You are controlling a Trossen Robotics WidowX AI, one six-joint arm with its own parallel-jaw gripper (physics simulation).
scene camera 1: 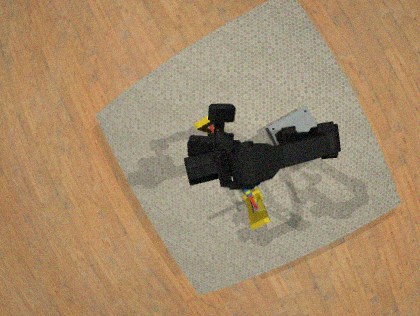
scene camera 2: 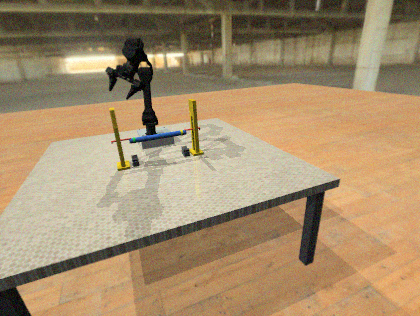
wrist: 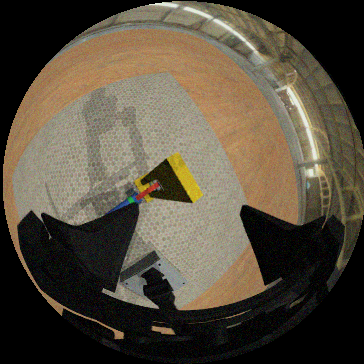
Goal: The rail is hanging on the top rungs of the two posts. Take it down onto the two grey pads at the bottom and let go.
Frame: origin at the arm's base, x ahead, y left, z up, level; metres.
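Seen in the pictures: gripper, fingertip midpoint: (scene camera 1: 211,128) (scene camera 2: 118,95) (wrist: 191,209); arm's base, link origin: (scene camera 1: 284,136) (scene camera 2: 151,134) (wrist: 152,275).
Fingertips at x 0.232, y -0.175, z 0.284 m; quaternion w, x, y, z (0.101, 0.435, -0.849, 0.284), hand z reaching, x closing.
Offsets run from my fingertips to a thing's middle. "spot": to the spot under its first point. Level surfaces: height alone.
The rail @(dx +0.027, dy +0.158, dz -0.227 m) (scene camera 2: 157,136) (wrist: 119,206) is a blue bar with red ends. In the scene camera 2 view it hangs roughly level between two yellow posts @(dx +0.011, dy -0.042, dz -0.208 m) (scene camera 2: 117,135) @(dx +0.043, dy +0.357, dz -0.208 m) (scene camera 2: 194,125), its ends at the posts partway up. In the scene camera 1 view the arm hides most of it; one red end @(spot: dx +0.038, dy +0.329, dz -0.214 m) (scene camera 1: 253,201) shows at a post @(spot: dx +0.042, dy +0.347, dz -0.087 m) (scene camera 1: 258,217). Two small dark grey pads @(dx +0.016, dy +0.020, dz -0.336 m) (scene camera 2: 135,160) @(dx +0.038, dy +0.295, dz -0.336 m) (scene camera 2: 185,151) sit on the table near the post feet. My gripper (scene camera 2: 121,93) (wrist: 191,209) is open and empty, high above the rail and the post tops.
The tabletop @(dz -0.358 m) (scene camera 1: 265,55) (scene camera 2: 250,190) (wrist: 200,135) has a pale hexagon pattern and carries shadows of the arm. The arm's grey base plate (scene camera 1: 300,121) (wrist: 172,272) stands behind the rail in the scene camera 2 view. Wooden floor (scene camera 1: 50,225) surrounds the table.
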